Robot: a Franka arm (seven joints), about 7 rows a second.
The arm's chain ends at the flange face. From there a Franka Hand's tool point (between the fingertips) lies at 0.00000 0.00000 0.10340 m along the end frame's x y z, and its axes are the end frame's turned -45 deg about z.
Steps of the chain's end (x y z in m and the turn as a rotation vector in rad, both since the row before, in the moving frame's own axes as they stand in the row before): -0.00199, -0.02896, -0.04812, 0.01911, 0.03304, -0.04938; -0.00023, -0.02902, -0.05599, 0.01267, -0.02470, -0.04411; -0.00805, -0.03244, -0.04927, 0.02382, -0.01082, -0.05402; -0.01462, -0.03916, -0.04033, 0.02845, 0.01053, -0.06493; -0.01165, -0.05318, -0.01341, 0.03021, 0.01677, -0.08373; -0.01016, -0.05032, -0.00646, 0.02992, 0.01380, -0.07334
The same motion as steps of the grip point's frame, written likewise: 0.02291, -0.02096, -0.04820, -0.00985, 0.03688, -0.04938; 0.01942, -0.02339, -0.05603, 0.02642, -0.00851, -0.04411; 0.01813, -0.03119, -0.04931, 0.02449, 0.00919, -0.05402; 0.02016, -0.03943, -0.04038, 0.01267, 0.02756, -0.06493; 0.03276, -0.04697, -0.01347, 0.00950, 0.03322, -0.08373; 0.03155, -0.04406, -0.00652, 0.01140, 0.03091, -0.07334
